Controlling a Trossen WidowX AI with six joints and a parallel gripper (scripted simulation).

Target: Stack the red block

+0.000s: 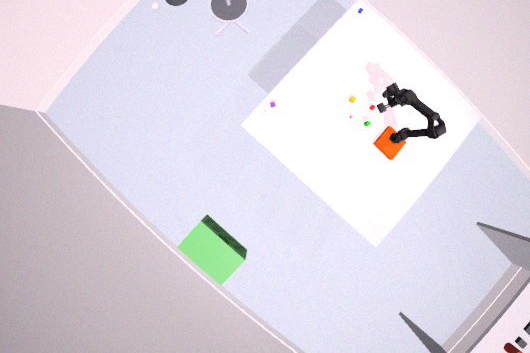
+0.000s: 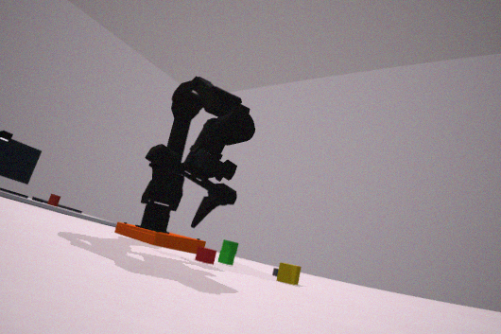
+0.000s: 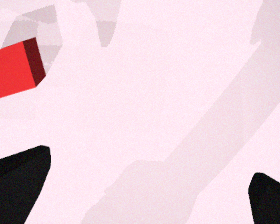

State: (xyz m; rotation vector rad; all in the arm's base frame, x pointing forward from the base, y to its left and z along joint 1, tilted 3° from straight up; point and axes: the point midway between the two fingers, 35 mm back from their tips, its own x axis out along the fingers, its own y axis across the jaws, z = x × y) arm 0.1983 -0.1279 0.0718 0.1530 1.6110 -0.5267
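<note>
Now: the red block 6 cm ahead of my gripper tip, 5 cm to the left of it and 5 cm below it. Also, from my gripper tip: yellow block 20 cm ahead, 10 cm to the left, 5 cm below; then purple block 61 cm ahead, 48 cm to the left, 5 cm below.
</note>
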